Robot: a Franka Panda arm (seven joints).
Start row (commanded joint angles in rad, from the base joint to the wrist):
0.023 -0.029 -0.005 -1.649 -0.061 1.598 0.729
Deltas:
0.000 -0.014 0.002 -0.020 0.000 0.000 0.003
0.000 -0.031 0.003 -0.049 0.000 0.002 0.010
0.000 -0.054 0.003 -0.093 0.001 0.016 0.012
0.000 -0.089 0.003 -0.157 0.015 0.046 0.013
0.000 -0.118 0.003 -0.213 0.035 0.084 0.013
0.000 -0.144 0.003 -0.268 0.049 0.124 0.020
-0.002 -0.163 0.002 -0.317 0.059 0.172 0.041
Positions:
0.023 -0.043 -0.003 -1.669 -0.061 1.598 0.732
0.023 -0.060 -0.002 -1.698 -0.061 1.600 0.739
0.023 -0.083 -0.002 -1.742 -0.060 1.614 0.741
0.023 -0.118 -0.002 -1.806 -0.046 1.644 0.742
0.023 -0.147 -0.002 -1.862 -0.026 1.682 0.742
0.023 -0.173 -0.002 -1.917 -0.012 1.722 0.749
0.021 -0.192 -0.003 -1.966 -0.002 1.770 0.770

